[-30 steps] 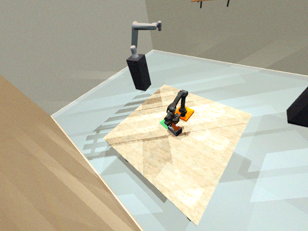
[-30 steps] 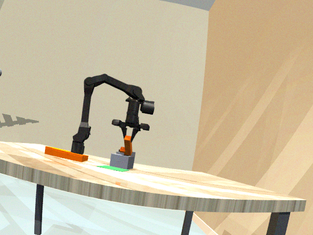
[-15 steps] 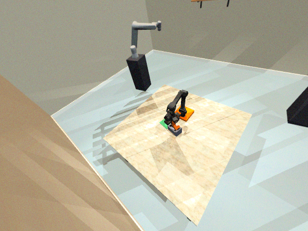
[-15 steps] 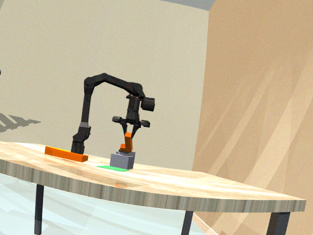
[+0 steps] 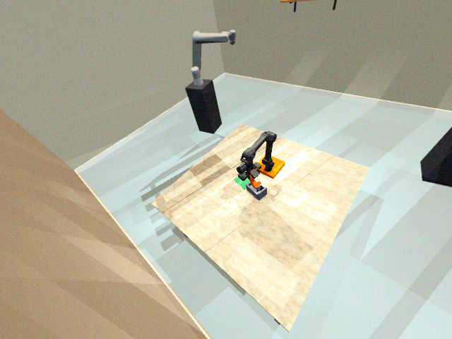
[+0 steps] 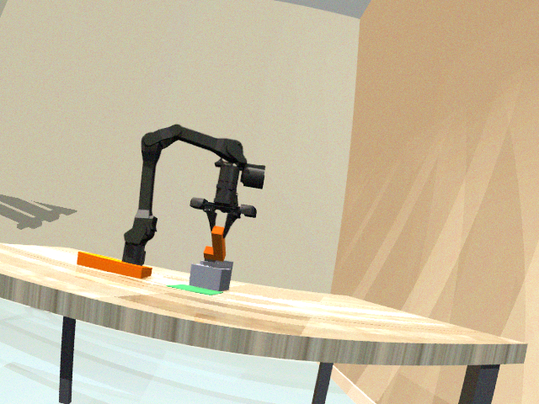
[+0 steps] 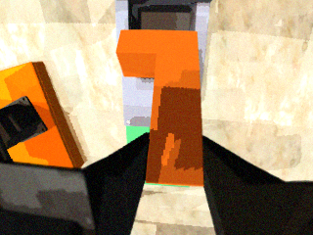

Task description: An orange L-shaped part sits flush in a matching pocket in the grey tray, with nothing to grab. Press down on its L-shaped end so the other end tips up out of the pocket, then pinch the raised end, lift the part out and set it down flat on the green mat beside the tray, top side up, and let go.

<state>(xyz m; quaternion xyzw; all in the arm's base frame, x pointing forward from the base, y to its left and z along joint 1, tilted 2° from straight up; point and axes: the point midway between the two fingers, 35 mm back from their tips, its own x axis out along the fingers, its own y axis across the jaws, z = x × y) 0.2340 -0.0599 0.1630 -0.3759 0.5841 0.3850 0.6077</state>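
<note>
The green mat lies 170 mm below my gripper tip, 100 mm to the right of it and 60 mm behind it. The rest, counted from my gripper tip: orange L-shaped part (40 mm to the left, 30 mm below).
</note>
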